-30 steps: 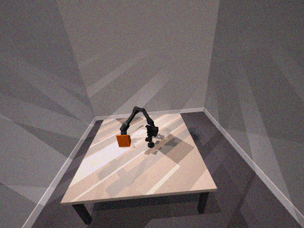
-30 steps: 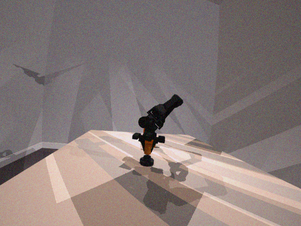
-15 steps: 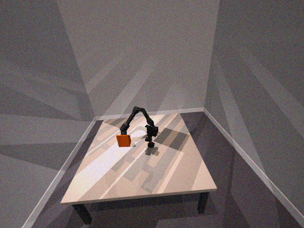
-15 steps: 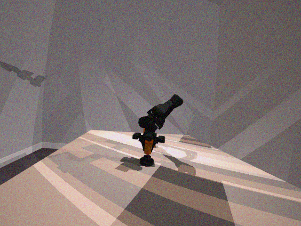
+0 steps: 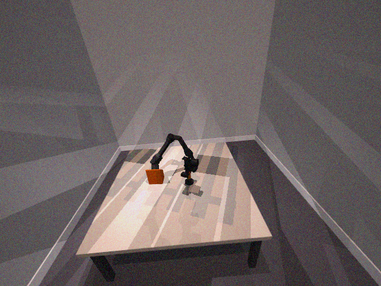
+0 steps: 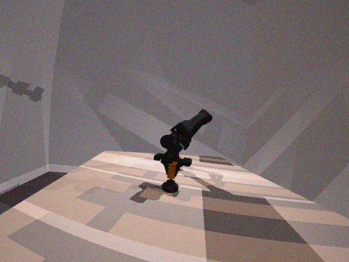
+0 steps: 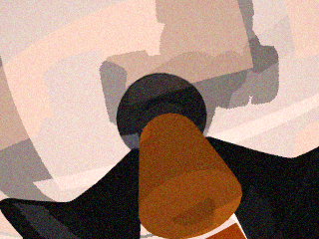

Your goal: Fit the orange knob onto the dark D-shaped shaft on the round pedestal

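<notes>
Right now the orange knob is 20 mm above my gripper tip. The rest, counted from my gripper tip: pedestal: 40 mm below.
</notes>
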